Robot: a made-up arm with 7 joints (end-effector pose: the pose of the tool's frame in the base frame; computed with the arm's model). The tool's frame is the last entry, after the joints.
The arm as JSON. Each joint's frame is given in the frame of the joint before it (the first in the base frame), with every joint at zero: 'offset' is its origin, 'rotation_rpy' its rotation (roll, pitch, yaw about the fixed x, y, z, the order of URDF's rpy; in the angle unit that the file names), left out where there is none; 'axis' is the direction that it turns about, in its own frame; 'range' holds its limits. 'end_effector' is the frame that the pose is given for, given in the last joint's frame.
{
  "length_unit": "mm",
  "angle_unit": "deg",
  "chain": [
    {
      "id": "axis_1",
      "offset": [
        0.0,
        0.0,
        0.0
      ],
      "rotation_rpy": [
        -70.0,
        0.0,
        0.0
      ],
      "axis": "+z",
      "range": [
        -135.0,
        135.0
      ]
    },
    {
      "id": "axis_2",
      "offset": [
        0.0,
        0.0,
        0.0
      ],
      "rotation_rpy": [
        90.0,
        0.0,
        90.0
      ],
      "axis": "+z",
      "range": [
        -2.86,
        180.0
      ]
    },
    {
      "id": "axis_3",
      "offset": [
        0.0,
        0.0,
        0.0
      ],
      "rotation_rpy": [
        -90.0,
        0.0,
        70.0
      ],
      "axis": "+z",
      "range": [
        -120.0,
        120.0
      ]
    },
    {
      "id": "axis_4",
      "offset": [
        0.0,
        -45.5,
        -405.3
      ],
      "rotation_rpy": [
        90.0,
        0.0,
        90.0
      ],
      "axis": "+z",
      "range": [
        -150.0,
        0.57
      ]
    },
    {
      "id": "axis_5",
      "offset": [
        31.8,
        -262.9,
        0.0
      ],
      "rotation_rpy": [
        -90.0,
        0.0,
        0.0
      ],
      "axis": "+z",
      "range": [
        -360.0,
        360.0
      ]
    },
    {
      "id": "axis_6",
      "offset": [
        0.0,
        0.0,
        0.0
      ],
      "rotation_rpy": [
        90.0,
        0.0,
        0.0
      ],
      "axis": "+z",
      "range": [
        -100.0,
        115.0
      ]
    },
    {
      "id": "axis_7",
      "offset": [
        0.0,
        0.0,
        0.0
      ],
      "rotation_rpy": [
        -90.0,
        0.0,
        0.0
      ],
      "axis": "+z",
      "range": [
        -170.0,
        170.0
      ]
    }
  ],
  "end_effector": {
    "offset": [
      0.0,
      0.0,
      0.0
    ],
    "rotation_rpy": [
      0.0,
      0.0,
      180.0
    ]
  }
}
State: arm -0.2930 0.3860 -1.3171 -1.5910 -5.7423 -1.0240 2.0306
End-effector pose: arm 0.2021 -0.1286 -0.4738 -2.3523 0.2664 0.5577
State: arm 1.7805 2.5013 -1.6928 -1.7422 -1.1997 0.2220 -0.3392
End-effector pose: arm -0.0332 0.4508 0.2126 2.2618 -0.8331 1.8508
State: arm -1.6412 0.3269 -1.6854 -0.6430 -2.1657 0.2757 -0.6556
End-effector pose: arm 0.6306 -0.1873 -0.0425 -1.4086 -0.5721 0.5221
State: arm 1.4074 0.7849 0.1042 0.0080 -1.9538 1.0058 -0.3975
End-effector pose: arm -0.5951 0.3036 -0.0064 0.5025 -2.1529 1.9936
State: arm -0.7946 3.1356 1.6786 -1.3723 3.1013 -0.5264 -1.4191
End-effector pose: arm -0.4223 -0.2271 0.3109 0.1771 2.0815 1.0513
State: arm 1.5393 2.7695 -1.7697 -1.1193 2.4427 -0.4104 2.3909
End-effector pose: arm 0.2367 0.5052 0.2482 1.3288 -1.4333 1.0990
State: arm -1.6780 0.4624 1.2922 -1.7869 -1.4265 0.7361 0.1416
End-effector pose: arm 0.3329 0.2764 0.2297 0.9529 -1.4464 1.7472
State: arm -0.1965 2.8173 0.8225 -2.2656 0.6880 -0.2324 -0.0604
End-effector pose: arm 0.1149 -0.1128 0.3378 -0.8385 1.2025 2.4223
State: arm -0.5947 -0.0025 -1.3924 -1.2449 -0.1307 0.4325 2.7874
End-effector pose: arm 0.2611 -0.3138 -0.4292 -1.0496 -0.0362 0.7657
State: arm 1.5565 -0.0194 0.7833 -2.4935 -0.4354 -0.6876 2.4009
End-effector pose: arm -0.2565 0.1262 -0.1311 -0.5404 -1.4364 0.9526
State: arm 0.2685 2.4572 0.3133 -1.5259 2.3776 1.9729 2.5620
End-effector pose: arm 0.3638 0.2408 0.3243 0.5459 0.0546 2.4063
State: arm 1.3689 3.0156 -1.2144 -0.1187 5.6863 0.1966 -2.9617
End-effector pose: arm 0.5680 0.2890 0.2119 1.7311 -0.8648 -1.0684
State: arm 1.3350 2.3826 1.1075 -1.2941 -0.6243 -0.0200 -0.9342
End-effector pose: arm 0.4761 0.3246 0.0982 -1.6304 -0.3688 2.0942
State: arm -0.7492 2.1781 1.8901 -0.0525 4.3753 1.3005 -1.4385
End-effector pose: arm -0.1400 0.5549 0.3486 0.7434 0.7916 0.4570
